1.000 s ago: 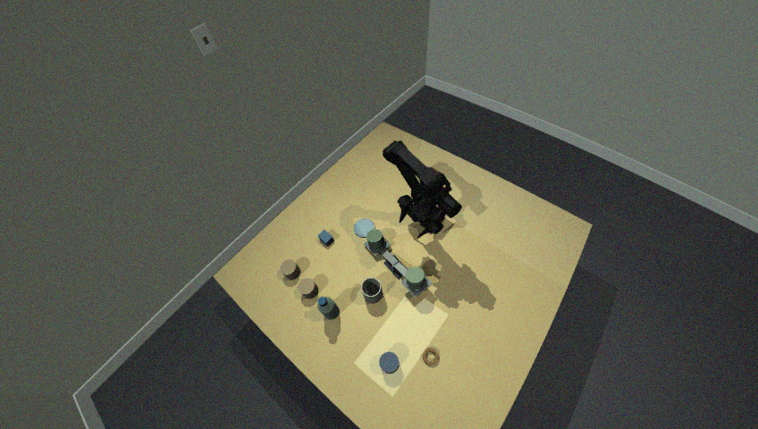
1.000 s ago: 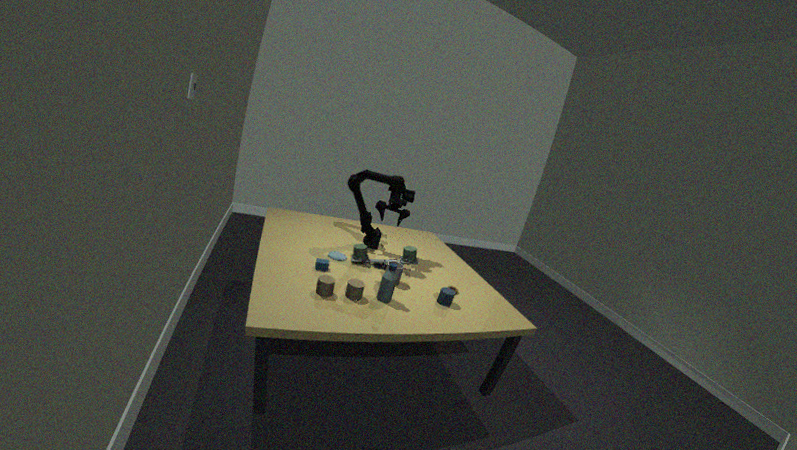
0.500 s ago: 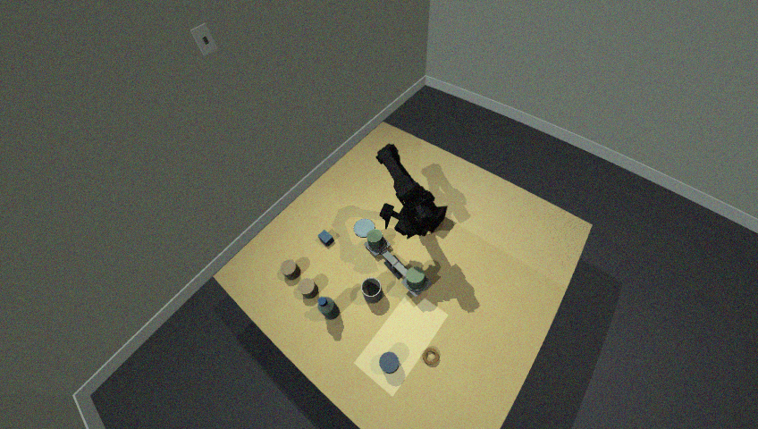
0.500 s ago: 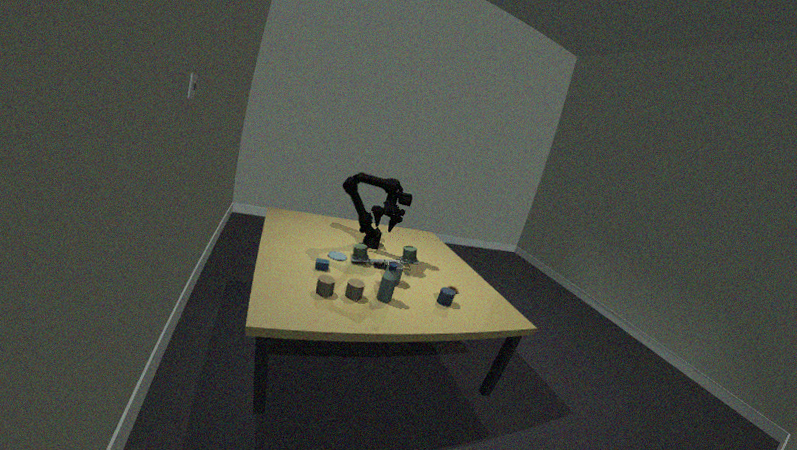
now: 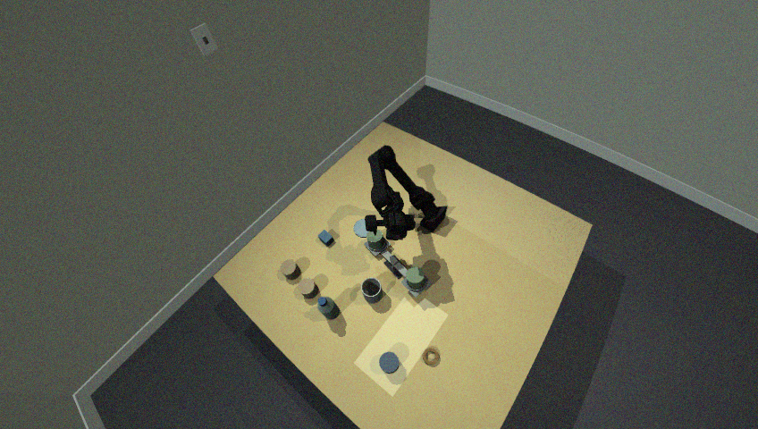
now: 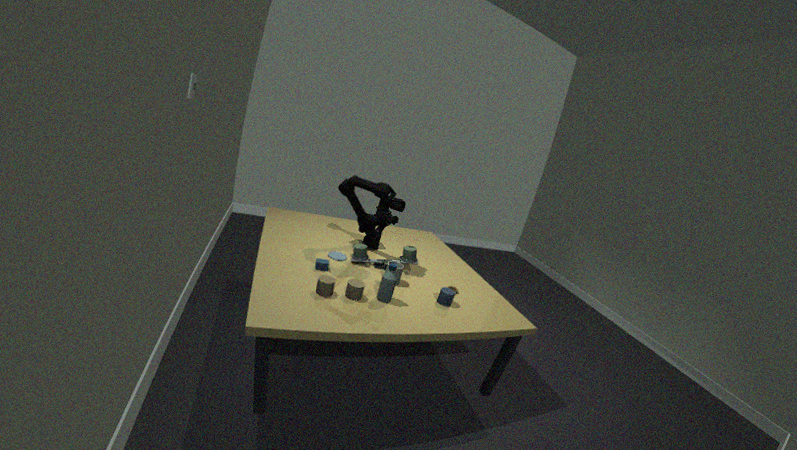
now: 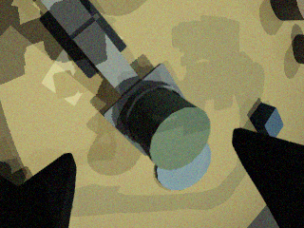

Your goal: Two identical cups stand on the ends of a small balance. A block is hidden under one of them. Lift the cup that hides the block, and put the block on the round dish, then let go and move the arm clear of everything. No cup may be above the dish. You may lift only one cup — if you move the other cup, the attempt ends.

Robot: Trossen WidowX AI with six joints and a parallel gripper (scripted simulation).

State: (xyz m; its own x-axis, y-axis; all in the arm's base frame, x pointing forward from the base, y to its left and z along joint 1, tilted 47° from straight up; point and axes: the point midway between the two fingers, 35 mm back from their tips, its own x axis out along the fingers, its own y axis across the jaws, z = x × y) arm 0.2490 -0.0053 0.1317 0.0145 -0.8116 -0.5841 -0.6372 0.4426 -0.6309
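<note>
The green cup is 7 cm to the right of my gripper tip and 10 cm below it. Round my gripper tip: light blue round dish 5 cm behind, 16 cm to the right, 16 cm below; balance 5 cm ahead, 7 cm to the left, 13 cm below; balance beam 5 cm ahead, 7 cm to the left, 12 cm below.
</note>
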